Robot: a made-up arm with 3 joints. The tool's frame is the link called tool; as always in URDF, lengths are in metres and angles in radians.
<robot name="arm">
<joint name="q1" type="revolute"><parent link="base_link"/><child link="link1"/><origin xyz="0 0 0.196" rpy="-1.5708 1.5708 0"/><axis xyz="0 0 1"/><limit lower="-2.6" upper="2.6"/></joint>
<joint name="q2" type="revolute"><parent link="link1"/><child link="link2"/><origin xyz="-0.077 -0.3 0.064" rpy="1.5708 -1.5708 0"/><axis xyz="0 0 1"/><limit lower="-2.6" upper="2.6"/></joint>
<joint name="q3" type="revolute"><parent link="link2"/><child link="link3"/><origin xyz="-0.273 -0.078 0.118" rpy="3.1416 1.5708 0"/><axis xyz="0 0 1"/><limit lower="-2.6" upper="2.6"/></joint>
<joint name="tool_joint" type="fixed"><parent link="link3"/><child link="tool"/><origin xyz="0.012 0.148 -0.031" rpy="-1.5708 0 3.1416"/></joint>
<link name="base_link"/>
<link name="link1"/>
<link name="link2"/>
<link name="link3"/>
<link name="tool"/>
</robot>
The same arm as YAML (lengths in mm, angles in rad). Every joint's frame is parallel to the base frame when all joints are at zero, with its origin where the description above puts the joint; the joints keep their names.
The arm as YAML. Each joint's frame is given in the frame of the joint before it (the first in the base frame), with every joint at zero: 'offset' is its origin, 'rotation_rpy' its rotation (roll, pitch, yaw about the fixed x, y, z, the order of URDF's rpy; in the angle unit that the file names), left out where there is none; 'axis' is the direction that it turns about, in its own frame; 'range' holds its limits. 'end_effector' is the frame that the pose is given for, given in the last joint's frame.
length_unit: mm
angle_unit: rad
chain:
  - id: q1
    offset: [0.0, 0.0, 196.0]
    axis: "+y"
    range: [-2.6, 2.6]
  - id: q2
    offset: [300.0, 64.0, 77.0]
    axis: "+x"
    range: [-2.6, 2.6]
  - id: q3
    offset: [118.0, -273.0, -78.0]
    axis: "-y"
    range: [-2.6, 2.6]
end_effector:
  offset: [-12.0, 31.0, -148.0]
  rotation_rpy: [0.0, 0.0, 0.0]

